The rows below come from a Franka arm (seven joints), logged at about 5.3 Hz.
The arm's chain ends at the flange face. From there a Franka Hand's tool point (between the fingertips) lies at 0.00 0.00 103.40 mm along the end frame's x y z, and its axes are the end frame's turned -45 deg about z.
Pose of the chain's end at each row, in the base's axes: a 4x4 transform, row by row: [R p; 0 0 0 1], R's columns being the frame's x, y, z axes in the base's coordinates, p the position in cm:
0.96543 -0.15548 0.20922 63.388; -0.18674 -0.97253 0.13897 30.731; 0.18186 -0.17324 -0.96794 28.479; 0 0 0 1
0.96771 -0.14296 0.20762 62.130; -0.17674 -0.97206 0.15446 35.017; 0.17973 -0.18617 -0.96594 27.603; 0 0 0 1
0.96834 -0.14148 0.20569 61.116; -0.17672 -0.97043 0.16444 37.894; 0.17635 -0.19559 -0.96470 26.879; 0 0 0 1
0.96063 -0.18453 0.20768 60.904; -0.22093 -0.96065 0.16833 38.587; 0.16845 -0.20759 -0.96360 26.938; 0 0 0 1
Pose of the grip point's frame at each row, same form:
0.79260 0.57272 0.20922 65.551; 0.55564 -0.81973 0.13897 32.168; 0.25109 0.00610 -0.96794 18.471; 0 0 0 1
0.78536 0.58319 0.20762 64.277; 0.56238 -0.81232 0.15446 36.614; 0.25873 -0.00455 -0.96594 17.615; 0 0 0 1
0.78476 0.58468 0.20569 63.243; 0.56124 -0.81116 0.16444 39.594; 0.26300 -0.01360 -0.96470 16.904; 0 0 0 1
0.80975 0.54879 0.20768 63.051; 0.52306 -0.83550 0.16833 40.328; 0.26590 -0.02768 -0.96360 16.974; 0 0 0 1

